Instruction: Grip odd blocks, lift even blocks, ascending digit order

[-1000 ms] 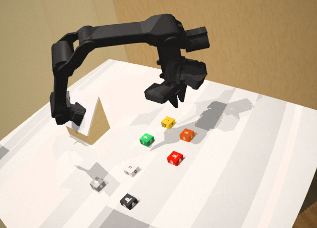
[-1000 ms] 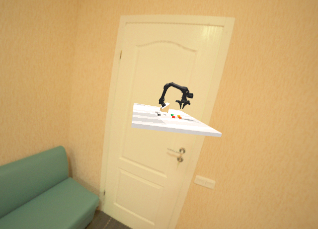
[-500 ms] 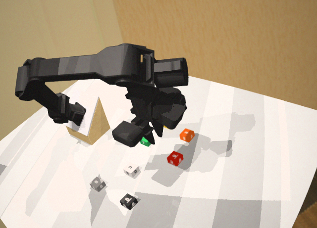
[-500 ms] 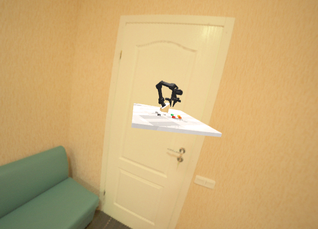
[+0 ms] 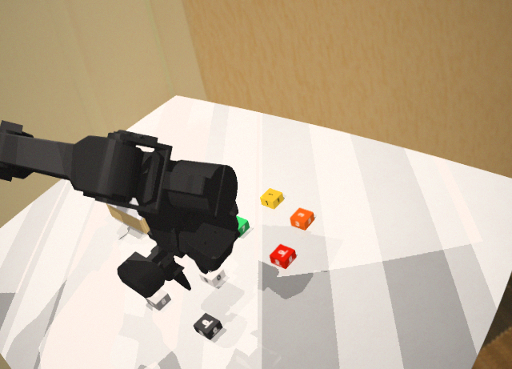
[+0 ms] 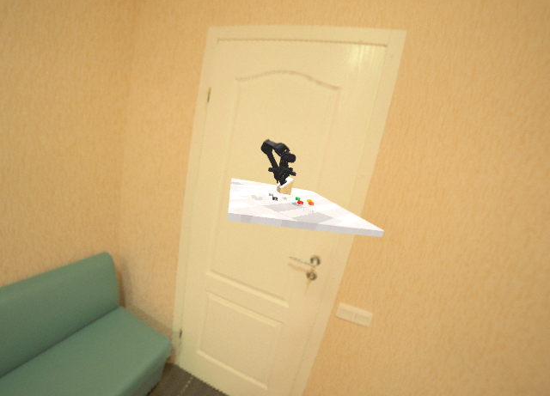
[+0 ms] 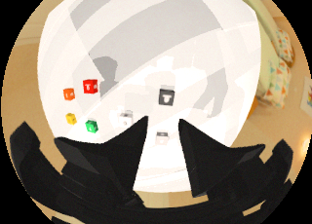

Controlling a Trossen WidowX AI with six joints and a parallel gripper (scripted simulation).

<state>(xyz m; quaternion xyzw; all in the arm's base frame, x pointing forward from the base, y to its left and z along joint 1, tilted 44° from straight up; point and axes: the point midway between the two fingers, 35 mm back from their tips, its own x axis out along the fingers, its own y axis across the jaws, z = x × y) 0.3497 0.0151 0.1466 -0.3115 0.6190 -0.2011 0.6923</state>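
My gripper tip is now 1 cm to the left of the black block and 11 cm above it. The rest, counted from my gripper tip: white block (8 cm behind, 7 cm to the left, 11 cm below); then red block (1 cm behind, 17 cm to the left, 11 cm below); then grey block (12 cm behind, 3 cm to the right, 11 cm below).
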